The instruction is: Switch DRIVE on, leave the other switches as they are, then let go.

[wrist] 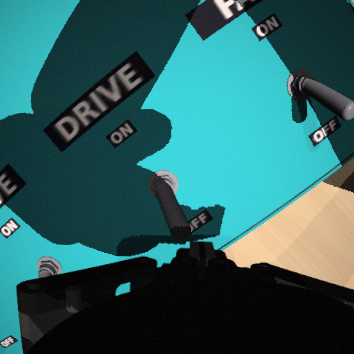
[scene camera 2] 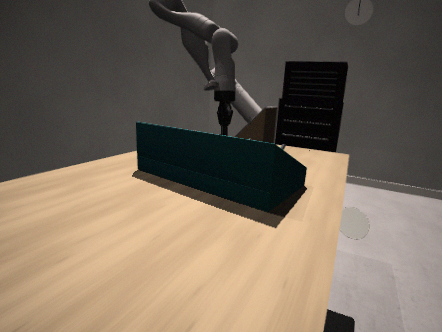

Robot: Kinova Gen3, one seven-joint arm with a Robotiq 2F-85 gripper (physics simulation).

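The DRIVE switch (wrist: 170,207) is a dark grey lever in the middle of the wrist view. It leans toward its OFF label and partly covers it. The DRIVE name plate (wrist: 99,101) and its ON label (wrist: 121,133) lie on the lever's other side. My gripper (wrist: 199,256) (scene camera 2: 224,133) is shut, with its fingertips together and nothing seen between them. It points down close beside the lever's tip, on the OFF side; whether they touch I cannot tell. In the scene view the teal switch box (scene camera 2: 205,167) hides the switches and the lowest part of the fingers.
The FAN switch (wrist: 327,97) leans toward OFF at the right of the wrist view. Another switch (wrist: 49,267) shows at the lower left, partly hidden by the gripper. The box stands on a wooden table (scene camera 2: 165,250). A black slatted object (scene camera 2: 310,107) stands behind.
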